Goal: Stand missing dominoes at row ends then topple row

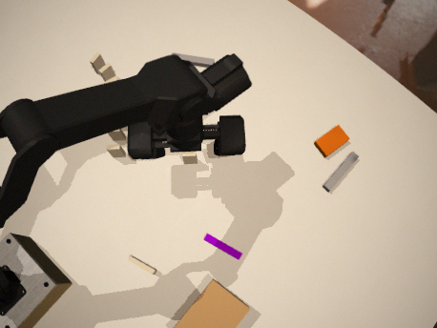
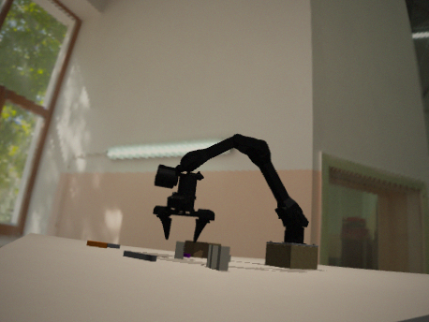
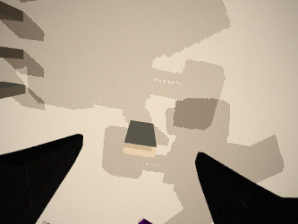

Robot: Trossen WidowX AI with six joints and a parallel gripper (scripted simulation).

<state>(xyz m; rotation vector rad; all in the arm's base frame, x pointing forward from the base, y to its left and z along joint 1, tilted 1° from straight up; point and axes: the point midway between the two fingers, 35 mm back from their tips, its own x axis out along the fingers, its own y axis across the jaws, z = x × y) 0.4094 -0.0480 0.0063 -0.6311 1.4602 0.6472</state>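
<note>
My gripper tip is now 160 mm to the left of the purple bar, 80 mm past it and 50 mm above it. From my gripper tip the other things lie so: orange block (220 mm ahead, 170 mm to the right, 50 mm below); box (230 mm to the right, 190 mm behind, 20 mm below).
</note>
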